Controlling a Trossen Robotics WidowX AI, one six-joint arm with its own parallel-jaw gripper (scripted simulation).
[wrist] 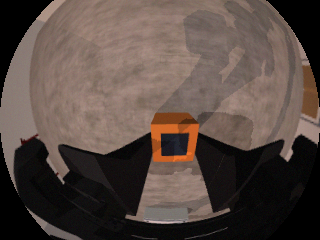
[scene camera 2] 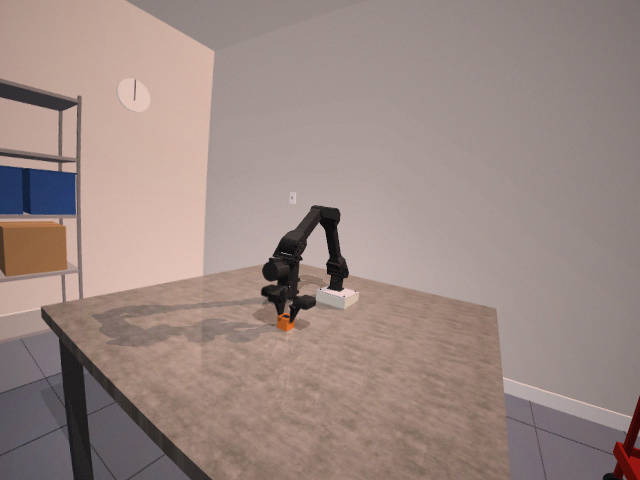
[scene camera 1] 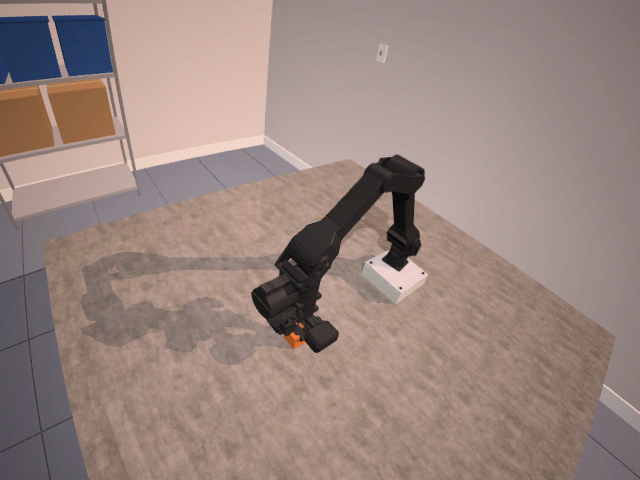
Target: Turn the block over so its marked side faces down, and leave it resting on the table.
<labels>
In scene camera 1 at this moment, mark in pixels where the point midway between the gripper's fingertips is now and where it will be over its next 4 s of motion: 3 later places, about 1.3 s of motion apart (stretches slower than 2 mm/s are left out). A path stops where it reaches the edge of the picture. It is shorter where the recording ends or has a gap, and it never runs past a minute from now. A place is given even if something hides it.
The gripper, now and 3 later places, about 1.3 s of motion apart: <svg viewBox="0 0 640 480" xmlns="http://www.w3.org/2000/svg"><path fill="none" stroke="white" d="M296 333L292 332L284 340L288 335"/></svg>
</labels>
